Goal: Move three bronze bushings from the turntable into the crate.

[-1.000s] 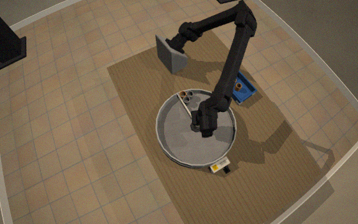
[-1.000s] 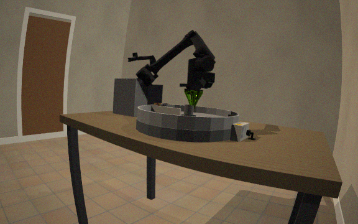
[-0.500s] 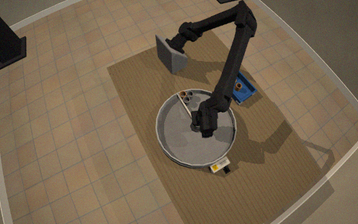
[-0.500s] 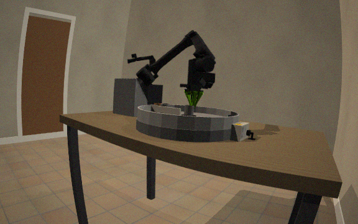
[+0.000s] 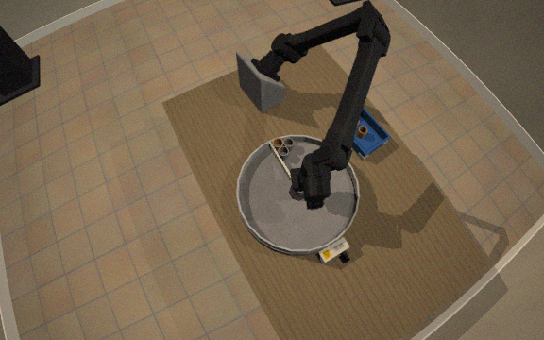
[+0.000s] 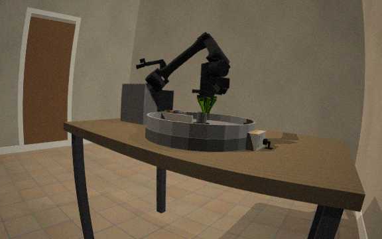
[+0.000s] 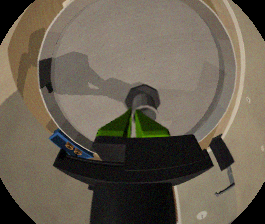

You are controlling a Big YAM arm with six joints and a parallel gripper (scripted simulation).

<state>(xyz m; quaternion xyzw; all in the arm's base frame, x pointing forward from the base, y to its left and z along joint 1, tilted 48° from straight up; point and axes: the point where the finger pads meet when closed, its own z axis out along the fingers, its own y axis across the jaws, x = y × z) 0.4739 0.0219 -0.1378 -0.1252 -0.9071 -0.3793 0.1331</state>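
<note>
Right now the grey turntable is 4 cm below my hand, 2 cm to the right of it and 1 cm behind it. From my hand the other things lie so: blue crate 35 cm to the left, 12 cm behind, 7 cm below.
</note>
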